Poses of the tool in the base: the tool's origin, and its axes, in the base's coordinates. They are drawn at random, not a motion.
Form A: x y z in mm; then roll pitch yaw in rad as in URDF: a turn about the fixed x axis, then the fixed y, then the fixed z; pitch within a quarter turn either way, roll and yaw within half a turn.
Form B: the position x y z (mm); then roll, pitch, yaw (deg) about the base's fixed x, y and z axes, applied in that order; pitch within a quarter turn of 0, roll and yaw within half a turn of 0. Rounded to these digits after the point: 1 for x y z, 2 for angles.
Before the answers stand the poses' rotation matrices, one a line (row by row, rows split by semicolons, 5 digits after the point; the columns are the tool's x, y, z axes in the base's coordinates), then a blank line. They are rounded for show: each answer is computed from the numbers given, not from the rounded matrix.
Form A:
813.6 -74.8 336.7 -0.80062 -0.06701 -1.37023
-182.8 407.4 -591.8 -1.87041 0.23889 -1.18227
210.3 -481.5 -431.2 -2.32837 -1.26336 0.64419
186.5 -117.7 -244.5 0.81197 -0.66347 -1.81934
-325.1 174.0 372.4 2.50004 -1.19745 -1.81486
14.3 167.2 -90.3 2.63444 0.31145 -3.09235
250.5 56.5 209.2 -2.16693 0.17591 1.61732
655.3 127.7 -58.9 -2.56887 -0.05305 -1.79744
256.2 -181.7 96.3 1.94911 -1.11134 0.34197
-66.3 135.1 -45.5 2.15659 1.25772 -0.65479
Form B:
0.19878 0.69188 0.69411; -0.97775 0.09161 0.18869; 0.06696 -0.71618 0.69470
0.36807 -0.35880 0.85778; -0.89919 0.09742 0.42658; -0.23662 -0.92832 -0.28677
0.24197 0.96634 0.08738; 0.18174 -0.13360 0.97423; 0.95311 -0.21985 -0.20795
-0.19381 0.77686 -0.59911; -0.76365 0.26390 0.58923; 0.61585 0.57171 0.54210
-0.08814 -0.64277 -0.76097; -0.35392 0.73430 -0.57926; 0.93111 0.21827 -0.29221
-0.95074 -0.19168 0.24364; -0.04685 0.86575 0.49829; -0.30644 0.46232 -0.83208
-0.04579 0.56757 -0.82205; 0.98350 -0.11855 -0.13663; -0.17500 -0.81474 -0.55278
-0.22439 -0.82539 0.51805; -0.97306 0.16085 -0.16520; 0.05303 -0.54116 -0.83925
0.41778 -0.66083 0.62351; 0.14871 -0.62728 -0.76446; 0.89629 0.41210 -0.16379
0.24429 0.29212 -0.92466; -0.18756 -0.92131 -0.34061; -0.95139 0.25664 -0.17027

813.6 -74.8 336.7 -45.87 -3.84 -78.51
-182.8 407.4 -591.8 -107.17 13.69 -67.74
210.3 -481.5 -431.2 -133.41 -72.39 36.91
186.5 -117.7 -244.5 46.52 -38.01 -104.24
-325.1 174.0 372.4 143.24 -68.61 -103.98
14.3 167.2 -90.3 150.94 17.84 -177.18
250.5 56.5 209.2 -124.16 10.08 92.67
655.3 127.7 -58.9 -147.19 -3.04 -102.99
256.2 -181.7 96.3 111.68 -63.68 19.59
-66.3 135.1 -45.5 123.56 72.06 -37.52

